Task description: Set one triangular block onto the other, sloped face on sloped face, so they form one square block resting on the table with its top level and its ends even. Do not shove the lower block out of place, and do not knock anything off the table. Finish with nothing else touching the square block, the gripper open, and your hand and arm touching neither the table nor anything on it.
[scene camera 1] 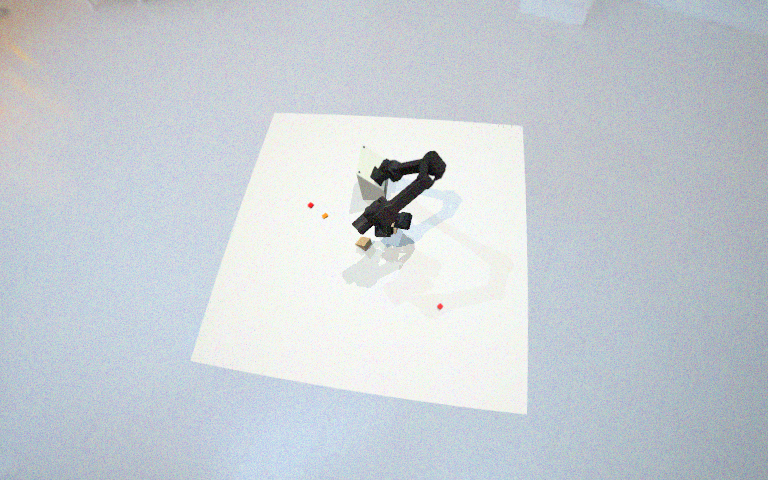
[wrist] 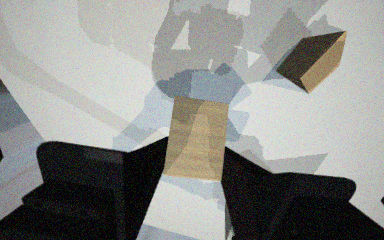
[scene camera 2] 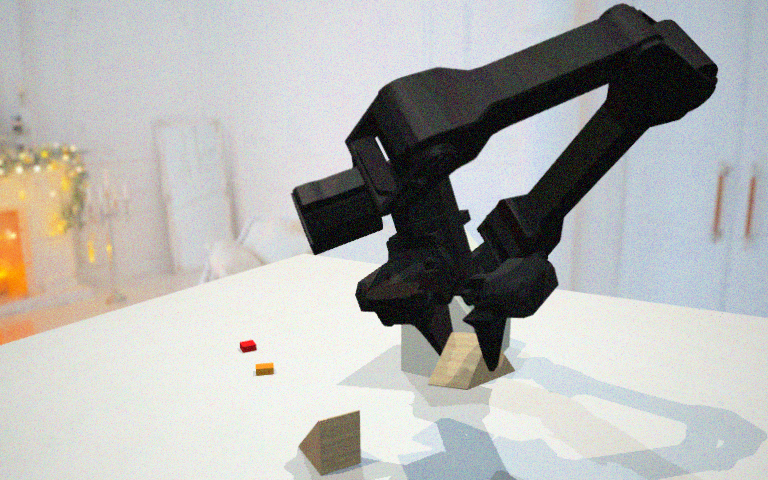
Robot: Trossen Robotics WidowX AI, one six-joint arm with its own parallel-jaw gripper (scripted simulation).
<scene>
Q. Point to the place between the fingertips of my gripper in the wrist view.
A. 193,144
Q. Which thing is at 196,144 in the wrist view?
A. A tan triangular block.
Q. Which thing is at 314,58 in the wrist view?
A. A tan triangular block.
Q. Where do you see a tan triangular block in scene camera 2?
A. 461,365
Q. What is my gripper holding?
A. A tan triangular block.
</scene>
